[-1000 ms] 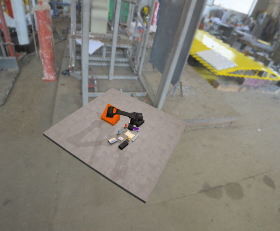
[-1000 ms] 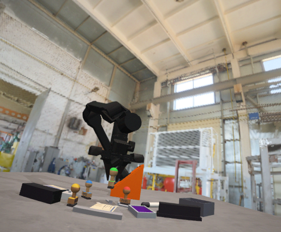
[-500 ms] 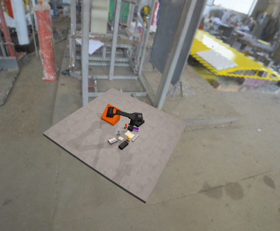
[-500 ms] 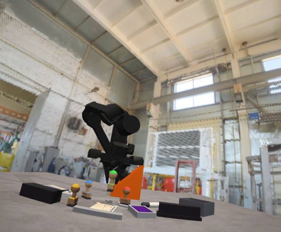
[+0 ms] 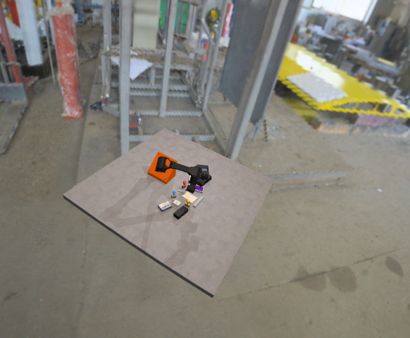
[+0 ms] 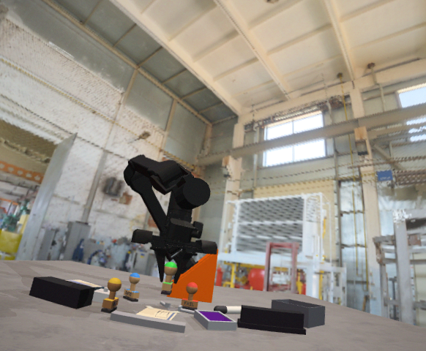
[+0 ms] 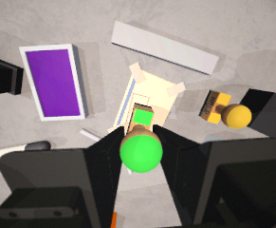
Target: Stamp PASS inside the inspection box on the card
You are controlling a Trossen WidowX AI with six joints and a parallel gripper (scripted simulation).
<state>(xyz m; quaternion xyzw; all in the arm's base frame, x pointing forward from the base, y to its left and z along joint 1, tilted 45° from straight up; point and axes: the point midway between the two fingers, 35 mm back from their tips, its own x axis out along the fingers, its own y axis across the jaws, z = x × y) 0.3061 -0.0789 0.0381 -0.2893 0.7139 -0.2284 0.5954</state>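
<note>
Right now the cream card is 70 mm below my gripper tip and 10 mm to the right of it. Round my gripper tip: grey bar (80 mm ahead, 60 mm below, 30 mm to the right); then yellow-knobbed stamp (110 mm to the right, 50 mm below, 20 mm ahead); then green-knobbed stamp (right at my gripper tip).
</note>
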